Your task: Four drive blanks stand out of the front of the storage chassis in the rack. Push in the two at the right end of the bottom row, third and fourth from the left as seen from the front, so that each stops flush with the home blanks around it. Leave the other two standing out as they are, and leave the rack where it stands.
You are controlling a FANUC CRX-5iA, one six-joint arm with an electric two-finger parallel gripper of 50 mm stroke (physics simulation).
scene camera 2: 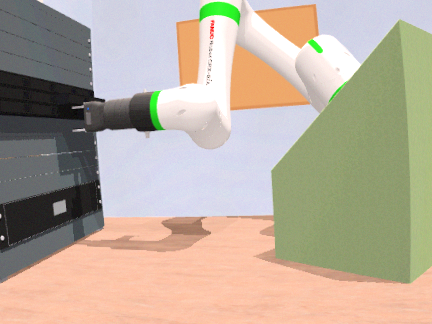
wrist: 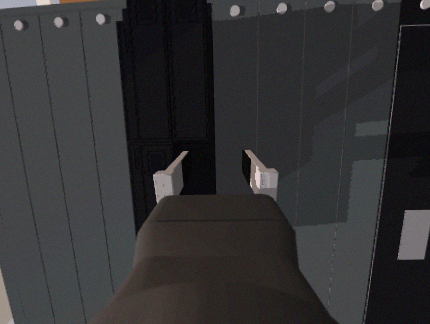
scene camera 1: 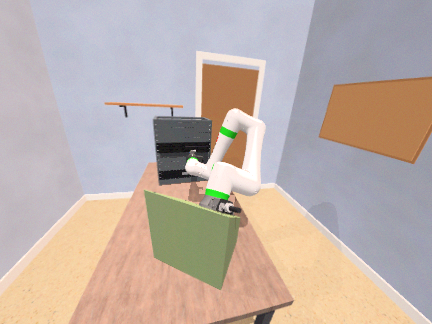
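Where they show: gripper, fingertip midpoint: (scene camera 2: 74,119) (wrist: 216,161) (scene camera 1: 194,152); arm's base, origin of the base link: (scene camera 1: 212,209).
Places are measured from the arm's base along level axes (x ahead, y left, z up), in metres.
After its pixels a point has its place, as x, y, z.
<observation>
The rack (scene camera 1: 182,131) @(0.754, -0.118, 0.251) (scene camera 2: 45,40) @(0.753, -0.120, 0.255) (wrist: 280,90) @(0.712, -0.288, -0.004) stands upright on the table. The black storage chassis (scene camera 1: 167,148) @(0.771, 0.017, 0.105) (scene camera 2: 30,95) @(0.762, -0.025, 0.109) (wrist: 150,75) @(0.664, -0.276, 0.108) crosses its middle. In the wrist view the rack appears turned sideways, with the chassis as a vertical dark band. Its blanks are very dark, and how far each stands out cannot be told. My gripper (scene camera 1: 193,152) @(0.715, -0.217, 0.061) (scene camera 2: 73,119) @(0.715, -0.217, 0.061) (wrist: 216,161) @(0.715, -0.217, 0.061) is open and empty, pointing at the rack front near its right side. One finger is in front of the chassis, the other in front of the grey panel beneath. Contact cannot be told. The gripper body hides part of the chassis.
Grey panels (scene camera 2: 30,155) @(0.774, -0.032, -0.024) (wrist: 325,75) @(0.709, -0.300, -0.048) lie below the chassis, above a black unit with a pale label (scene camera 2: 59,207) @(0.750, -0.132, -0.158) (wrist: 413,235) @(0.749, -0.134, -0.157). A green slanted block (scene camera 1: 192,237) @(-0.100, 0.154, -0.010) (scene camera 2: 350,190) @(0.153, 0.207, -0.120) stands on the wooden table (scene camera 1: 115,280) @(0.054, 0.468, -0.269) (scene camera 2: 175,290) @(0.462, 0.194, -0.269), near the arm's base.
</observation>
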